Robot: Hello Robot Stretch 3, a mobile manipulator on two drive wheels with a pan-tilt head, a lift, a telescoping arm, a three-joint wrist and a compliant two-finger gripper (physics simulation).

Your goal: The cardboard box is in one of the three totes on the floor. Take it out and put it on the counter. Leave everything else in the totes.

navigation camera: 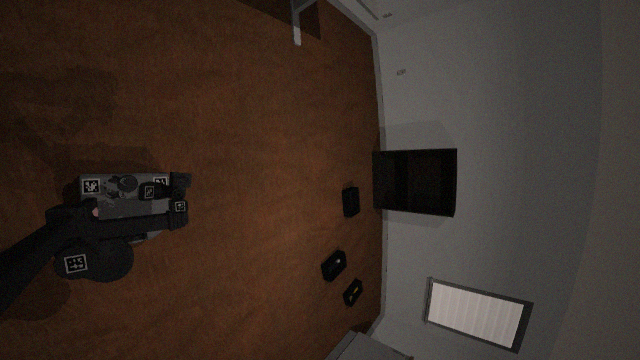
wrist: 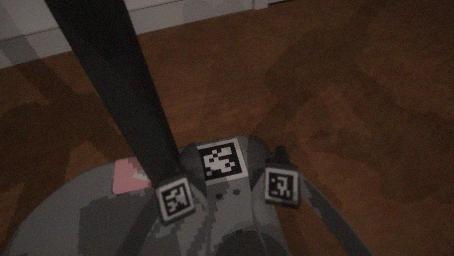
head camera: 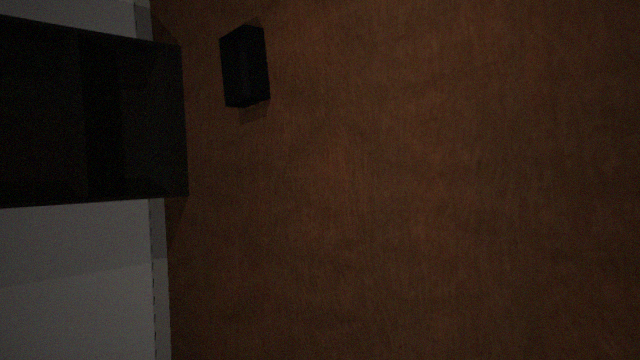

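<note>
Three dark totes stand on the floor in the navigation view: one tote near the dark cabinet, a second tote with a small pale spot inside, and a third tote with something yellow inside. One tote also shows in the head view, its inside too dark to read. I cannot make out the cardboard box in any view. I cannot tell for certain which surface is the counter. My gripper is open in the wrist view, its fingertips apart above the robot's base, far from the totes.
A dark cabinet stands against the wall. A grey block-like piece of furniture shows at the bottom edge of the navigation view. A pale furniture leg is at its top. My base and arm are at its left.
</note>
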